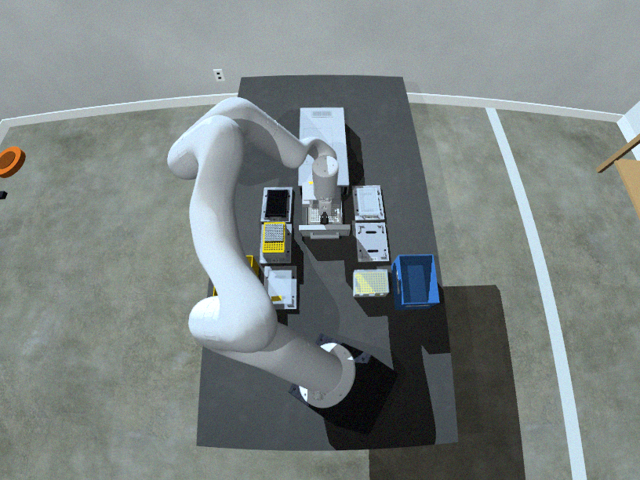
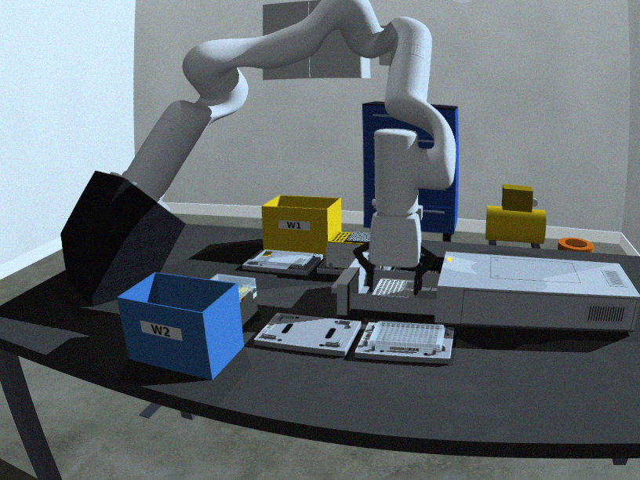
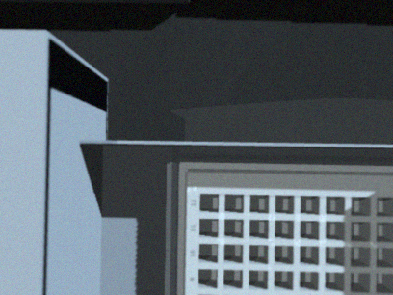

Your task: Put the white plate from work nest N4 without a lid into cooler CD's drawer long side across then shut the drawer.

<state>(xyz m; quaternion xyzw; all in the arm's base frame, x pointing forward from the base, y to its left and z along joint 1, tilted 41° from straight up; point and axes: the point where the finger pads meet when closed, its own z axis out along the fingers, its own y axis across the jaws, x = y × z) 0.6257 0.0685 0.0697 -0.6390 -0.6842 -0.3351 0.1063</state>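
The white plate lies 1 cm below my hand. Also, from my hand: clear plate: 17 cm to the right, 9 cm ahead, 2 cm below; cooler CD: 18 cm ahead, 3 cm to the left, 1 cm above; drawer: 4 cm ahead, 1 cm to the left.
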